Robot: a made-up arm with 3 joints. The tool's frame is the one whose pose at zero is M. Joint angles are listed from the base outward.
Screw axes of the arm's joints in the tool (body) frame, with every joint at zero. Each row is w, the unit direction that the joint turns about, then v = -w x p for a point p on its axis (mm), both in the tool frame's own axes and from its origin. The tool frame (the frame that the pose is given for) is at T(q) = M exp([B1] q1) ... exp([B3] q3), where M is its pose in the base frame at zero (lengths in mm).
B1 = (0, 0, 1, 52, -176, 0)
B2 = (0, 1, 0, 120, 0, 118)
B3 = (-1, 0, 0, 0, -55, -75)
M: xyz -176 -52 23 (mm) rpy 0 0 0 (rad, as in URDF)
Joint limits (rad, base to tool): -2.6..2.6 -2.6..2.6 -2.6..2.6
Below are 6 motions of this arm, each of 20 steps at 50 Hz.
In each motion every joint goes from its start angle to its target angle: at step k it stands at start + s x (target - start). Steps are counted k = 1, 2, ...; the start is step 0. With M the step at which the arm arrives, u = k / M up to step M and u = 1 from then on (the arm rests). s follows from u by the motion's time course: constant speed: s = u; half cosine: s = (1 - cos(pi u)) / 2; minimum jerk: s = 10 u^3 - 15 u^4 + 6 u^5.
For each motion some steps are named. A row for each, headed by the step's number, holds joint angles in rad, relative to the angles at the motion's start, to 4 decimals.
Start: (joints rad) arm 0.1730 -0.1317 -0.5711
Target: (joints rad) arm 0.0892 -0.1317 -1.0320
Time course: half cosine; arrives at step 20
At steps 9, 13, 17, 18, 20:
9: -0.0353 0.0000 -0.1944
13: -0.0609 0.0000 -0.3351
17: -0.0792 0.0000 -0.4358
18: -0.0817 0.0000 -0.4496
20: -0.0838 0.0000 -0.4609

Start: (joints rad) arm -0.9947 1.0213 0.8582
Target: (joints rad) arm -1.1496 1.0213 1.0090
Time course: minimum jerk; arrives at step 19
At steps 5, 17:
5: -0.0183 0.0000 0.0178
17: -0.1534 0.0000 0.1493

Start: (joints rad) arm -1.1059 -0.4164 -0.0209
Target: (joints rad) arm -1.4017 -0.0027 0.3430
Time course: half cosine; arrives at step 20
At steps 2, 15, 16, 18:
2: -0.0072 0.0101 0.0089
15: -0.2525 0.3531 0.3106
16: -0.2676 0.3742 0.3292
18: -0.2886 0.4036 0.3550

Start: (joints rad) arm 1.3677 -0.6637 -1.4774
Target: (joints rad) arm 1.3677 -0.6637 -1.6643
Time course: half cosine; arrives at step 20
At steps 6, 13, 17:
6: 0.0000 0.0000 -0.0385
13: 0.0000 0.0000 -0.1359
17: 0.0000 0.0000 -0.1767

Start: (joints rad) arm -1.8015 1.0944 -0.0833
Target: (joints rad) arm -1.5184 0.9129 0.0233
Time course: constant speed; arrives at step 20
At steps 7, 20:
7: 0.0991 -0.0635 0.0373
20: 0.2831 -0.1815 0.1066

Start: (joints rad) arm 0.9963 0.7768 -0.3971
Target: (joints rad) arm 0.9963 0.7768 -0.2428
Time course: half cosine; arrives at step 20
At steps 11, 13, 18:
11: 0.0000 0.0000 0.0892
13: 0.0000 0.0000 0.1122
18: 0.0000 0.0000 0.1505

